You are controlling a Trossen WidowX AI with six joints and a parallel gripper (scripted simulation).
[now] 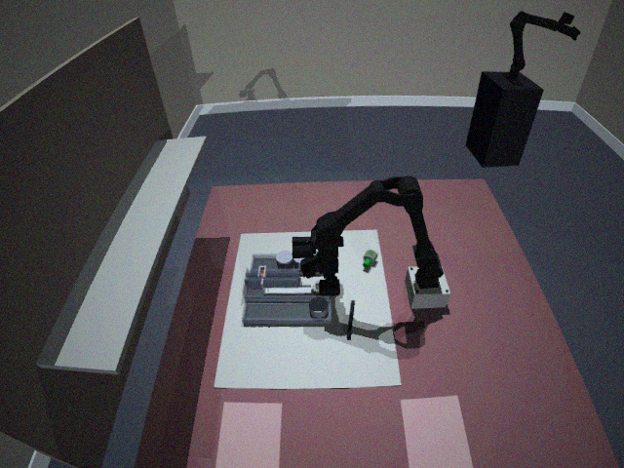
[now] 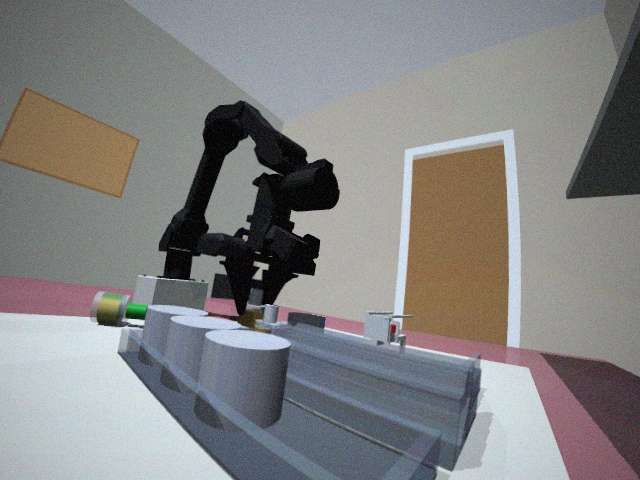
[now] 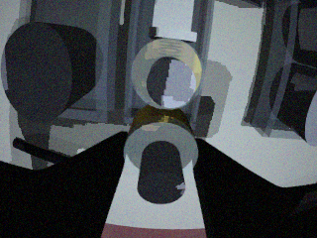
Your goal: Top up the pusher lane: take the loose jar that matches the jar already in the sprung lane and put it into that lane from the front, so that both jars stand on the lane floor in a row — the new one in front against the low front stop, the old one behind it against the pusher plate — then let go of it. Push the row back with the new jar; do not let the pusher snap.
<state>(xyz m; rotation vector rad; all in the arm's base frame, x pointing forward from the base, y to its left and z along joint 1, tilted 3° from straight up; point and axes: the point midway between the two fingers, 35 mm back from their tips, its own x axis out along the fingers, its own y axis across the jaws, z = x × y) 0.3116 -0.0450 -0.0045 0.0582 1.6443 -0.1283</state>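
Right now the black bar is 5 cm behind my gripper tip, 11 cm to the left of it and 4 cm below it.
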